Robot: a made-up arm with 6 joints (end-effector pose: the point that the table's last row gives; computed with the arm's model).
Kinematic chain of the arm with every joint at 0, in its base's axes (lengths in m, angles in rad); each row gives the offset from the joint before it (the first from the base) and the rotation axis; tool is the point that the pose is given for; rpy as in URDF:
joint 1: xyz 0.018 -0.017 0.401 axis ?
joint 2: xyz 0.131 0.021 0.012 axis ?
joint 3: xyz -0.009 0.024 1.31 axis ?
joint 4: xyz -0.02 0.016 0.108 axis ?
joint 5: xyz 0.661 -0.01 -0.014 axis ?
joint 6: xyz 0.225 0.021 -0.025 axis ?
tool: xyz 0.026 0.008 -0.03 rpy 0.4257 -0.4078 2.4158
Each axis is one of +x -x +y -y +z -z.
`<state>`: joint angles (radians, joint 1 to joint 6).
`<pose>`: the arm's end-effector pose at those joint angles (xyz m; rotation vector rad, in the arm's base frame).
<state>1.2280 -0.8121 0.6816 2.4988 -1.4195 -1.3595</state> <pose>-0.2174 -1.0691 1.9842 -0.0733 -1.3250 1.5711</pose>
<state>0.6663 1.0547 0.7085 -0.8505 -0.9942 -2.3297</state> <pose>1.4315 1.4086 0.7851 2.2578 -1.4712 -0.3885</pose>
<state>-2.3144 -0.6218 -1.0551 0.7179 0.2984 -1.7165</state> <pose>-0.0363 -0.2564 1.2081 -0.1537 -1.2219 0.5471</pose>
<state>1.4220 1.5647 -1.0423 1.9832 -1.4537 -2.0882</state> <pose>0.3520 0.9039 -0.0677 -0.1072 2.5420 1.0228</pose>
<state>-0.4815 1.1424 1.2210 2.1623 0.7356 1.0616</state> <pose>2.0191 -0.8744 1.0832 -1.1243 2.6784 -0.1955</pose>
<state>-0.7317 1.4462 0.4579 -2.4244 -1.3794 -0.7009</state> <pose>1.6946 -1.2403 0.2286 -0.6398 2.1939 -0.0250</pose>
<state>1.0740 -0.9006 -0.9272 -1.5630 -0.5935 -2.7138</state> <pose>-0.1893 0.0430 1.3199 2.1082 -1.4773 -1.6442</pose>
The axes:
joint 1: +z
joint 2: +y
joint 3: -y
joint 4: -x
joint 5: -y
joint 6: -x

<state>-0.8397 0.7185 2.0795 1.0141 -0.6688 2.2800</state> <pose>0.6997 -0.9264 2.2235 0.8678 1.6145 -1.0673</pose>
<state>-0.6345 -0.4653 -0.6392 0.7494 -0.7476 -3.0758</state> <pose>0.2626 -0.2695 1.4091 0.0949 -2.2731 0.6002</pose>
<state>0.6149 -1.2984 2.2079 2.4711 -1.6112 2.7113</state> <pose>-1.2389 -1.0230 0.2324 1.5047 0.9024 1.6682</pose>
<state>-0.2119 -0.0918 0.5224 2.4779 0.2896 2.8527</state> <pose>0.7088 -0.0618 2.2773 0.5422 -0.8645 2.7127</pose>
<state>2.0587 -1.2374 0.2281 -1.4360 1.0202 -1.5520</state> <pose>0.6889 -1.0200 1.6345 -0.7829 1.4048 1.4149</pose>
